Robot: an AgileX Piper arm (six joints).
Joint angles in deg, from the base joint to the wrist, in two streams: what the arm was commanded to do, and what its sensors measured. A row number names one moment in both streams.
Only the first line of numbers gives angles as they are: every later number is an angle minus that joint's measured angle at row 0.
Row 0, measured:
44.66, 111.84, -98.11, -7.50, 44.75, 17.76
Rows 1 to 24, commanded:
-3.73, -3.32, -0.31, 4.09, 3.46, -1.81
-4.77, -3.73, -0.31, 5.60, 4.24, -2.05
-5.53, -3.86, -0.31, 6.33, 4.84, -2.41
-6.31, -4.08, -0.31, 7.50, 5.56, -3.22
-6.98, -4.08, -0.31, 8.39, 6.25, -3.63
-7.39, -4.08, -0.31, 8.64, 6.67, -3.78
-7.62, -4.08, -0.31, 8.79, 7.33, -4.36
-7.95, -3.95, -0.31, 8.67, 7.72, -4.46
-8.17, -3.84, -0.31, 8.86, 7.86, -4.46
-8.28, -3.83, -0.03, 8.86, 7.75, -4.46
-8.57, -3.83, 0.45, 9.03, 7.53, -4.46
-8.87, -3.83, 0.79, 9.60, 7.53, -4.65
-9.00, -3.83, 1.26, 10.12, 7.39, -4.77
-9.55, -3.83, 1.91, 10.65, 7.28, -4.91
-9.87, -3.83, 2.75, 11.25, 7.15, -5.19
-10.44, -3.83, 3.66, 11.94, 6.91, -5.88
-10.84, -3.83, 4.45, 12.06, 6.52, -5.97
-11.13, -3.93, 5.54, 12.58, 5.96, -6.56
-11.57, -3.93, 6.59, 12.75, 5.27, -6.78
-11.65, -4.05, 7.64, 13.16, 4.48, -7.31
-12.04, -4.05, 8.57, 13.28, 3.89, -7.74
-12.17, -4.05, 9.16, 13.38, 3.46, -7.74
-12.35, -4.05, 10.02, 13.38, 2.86, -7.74
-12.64, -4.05, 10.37, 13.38, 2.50, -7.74
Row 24, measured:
-11.57, -3.13, 8.35, 12.45, 5.20, -6.79
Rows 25 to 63, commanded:
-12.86, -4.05, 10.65, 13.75, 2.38, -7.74
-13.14, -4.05, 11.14, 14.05, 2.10, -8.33
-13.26, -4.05, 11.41, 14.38, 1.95, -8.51
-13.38, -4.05, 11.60, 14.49, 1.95, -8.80
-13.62, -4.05, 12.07, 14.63, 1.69, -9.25
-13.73, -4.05, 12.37, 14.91, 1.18, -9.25
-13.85, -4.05, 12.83, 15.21, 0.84, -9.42
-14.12, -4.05, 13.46, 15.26, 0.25, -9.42
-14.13, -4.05, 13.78, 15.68, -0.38, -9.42
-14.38, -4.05, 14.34, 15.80, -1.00, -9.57
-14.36, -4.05, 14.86, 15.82, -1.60, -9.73
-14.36, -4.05, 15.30, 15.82, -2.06, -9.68
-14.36, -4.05, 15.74, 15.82, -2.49, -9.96
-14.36, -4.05, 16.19, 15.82, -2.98, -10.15
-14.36, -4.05, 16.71, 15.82, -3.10, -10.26
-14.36, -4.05, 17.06, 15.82, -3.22, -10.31
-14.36, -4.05, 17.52, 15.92, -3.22, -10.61
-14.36, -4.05, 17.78, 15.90, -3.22, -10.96
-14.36, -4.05, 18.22, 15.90, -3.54, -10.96
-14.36, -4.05, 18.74, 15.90, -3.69, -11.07
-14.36, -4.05, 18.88, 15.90, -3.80, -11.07
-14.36, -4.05, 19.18, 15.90, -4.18, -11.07
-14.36, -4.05, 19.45, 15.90, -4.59, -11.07
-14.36, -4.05, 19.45, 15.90, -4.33, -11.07
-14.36, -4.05, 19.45, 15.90, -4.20, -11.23
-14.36, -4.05, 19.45, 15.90, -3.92, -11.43
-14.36, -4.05, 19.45, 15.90, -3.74, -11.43
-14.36, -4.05, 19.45, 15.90, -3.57, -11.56
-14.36, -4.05, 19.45, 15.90, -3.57, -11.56
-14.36, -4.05, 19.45, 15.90, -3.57, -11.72
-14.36, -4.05, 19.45, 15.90, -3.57, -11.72
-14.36, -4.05, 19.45, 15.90, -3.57, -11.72
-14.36, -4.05, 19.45, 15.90, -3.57, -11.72
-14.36, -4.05, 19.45, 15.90, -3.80, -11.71
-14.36, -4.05, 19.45, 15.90, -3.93, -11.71
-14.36, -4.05, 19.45, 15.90, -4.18, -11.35
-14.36, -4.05, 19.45, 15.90, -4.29, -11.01
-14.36, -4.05, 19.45, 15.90, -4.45, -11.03
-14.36, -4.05, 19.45, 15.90, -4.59, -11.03
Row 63, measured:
-13.96, -3.13, 19.38, 15.76, -3.49, -11.26
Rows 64 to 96, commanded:
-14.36, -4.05, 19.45, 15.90, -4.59, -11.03
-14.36, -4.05, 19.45, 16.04, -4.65, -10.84
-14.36, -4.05, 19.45, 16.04, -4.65, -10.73
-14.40, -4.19, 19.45, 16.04, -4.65, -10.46
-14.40, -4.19, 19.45, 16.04, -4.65, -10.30
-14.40, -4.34, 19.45, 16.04, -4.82, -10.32
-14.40, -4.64, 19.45, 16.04, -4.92, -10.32
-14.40, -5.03, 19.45, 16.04, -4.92, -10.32
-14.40, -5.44, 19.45, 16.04, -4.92, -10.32
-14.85, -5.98, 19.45, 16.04, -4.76, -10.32
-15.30, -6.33, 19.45, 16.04, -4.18, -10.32
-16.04, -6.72, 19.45, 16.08, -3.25, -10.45
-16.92, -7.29, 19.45, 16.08, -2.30, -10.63
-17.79, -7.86, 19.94, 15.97, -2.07, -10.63
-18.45, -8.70, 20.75, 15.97, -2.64, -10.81
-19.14, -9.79, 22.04, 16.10, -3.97, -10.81
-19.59, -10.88, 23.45, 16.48, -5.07, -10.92
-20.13, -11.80, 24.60, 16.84, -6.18, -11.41
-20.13, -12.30, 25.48, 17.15, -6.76, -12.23
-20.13, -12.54, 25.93, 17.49, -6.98, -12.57
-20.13, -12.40, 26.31, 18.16, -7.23, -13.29
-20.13, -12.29, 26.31, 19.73, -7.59, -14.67
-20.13, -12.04, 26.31, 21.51, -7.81, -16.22
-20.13, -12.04, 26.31, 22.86, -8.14, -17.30
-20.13, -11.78, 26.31, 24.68, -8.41, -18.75
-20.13, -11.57, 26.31, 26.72, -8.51, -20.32
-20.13, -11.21, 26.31, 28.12, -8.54, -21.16
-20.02, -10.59, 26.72, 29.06, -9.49, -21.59
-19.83, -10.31, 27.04, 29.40, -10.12, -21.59
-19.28, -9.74, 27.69, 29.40, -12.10, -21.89
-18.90, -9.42, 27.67, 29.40, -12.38, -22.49
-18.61, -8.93, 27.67, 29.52, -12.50, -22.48
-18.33, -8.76, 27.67, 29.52, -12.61, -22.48
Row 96, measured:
-19.20, -9.27, 27.42, 28.87, -10.99, -21.73
